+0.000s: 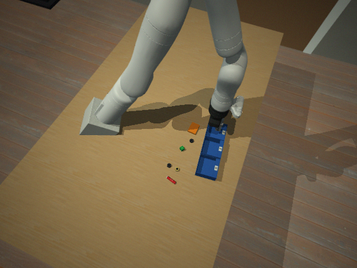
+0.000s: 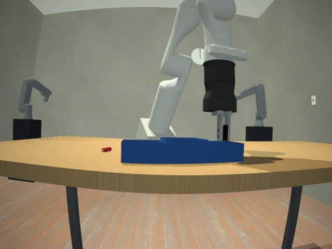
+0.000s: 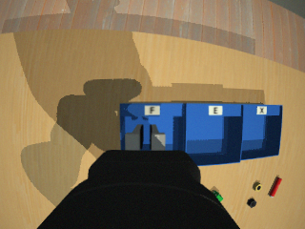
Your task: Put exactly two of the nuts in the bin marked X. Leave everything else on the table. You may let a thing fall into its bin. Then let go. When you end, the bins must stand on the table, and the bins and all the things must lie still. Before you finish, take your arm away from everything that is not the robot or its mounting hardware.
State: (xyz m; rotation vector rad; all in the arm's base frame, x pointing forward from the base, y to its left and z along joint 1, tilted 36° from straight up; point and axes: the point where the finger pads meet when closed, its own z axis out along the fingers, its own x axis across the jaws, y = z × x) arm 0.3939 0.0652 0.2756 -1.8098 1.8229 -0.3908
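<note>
Now: the yellow nut 11 cm behind my hand, 22 cm to the right of it and 6 cm below it. Round my hand: row of blue bins 9 cm to the right, 4 cm below; green block 12 cm behind, 13 cm to the right, 5 cm below; flat orange piece 10 cm behind, 2 cm to the right, 6 cm below.
</note>
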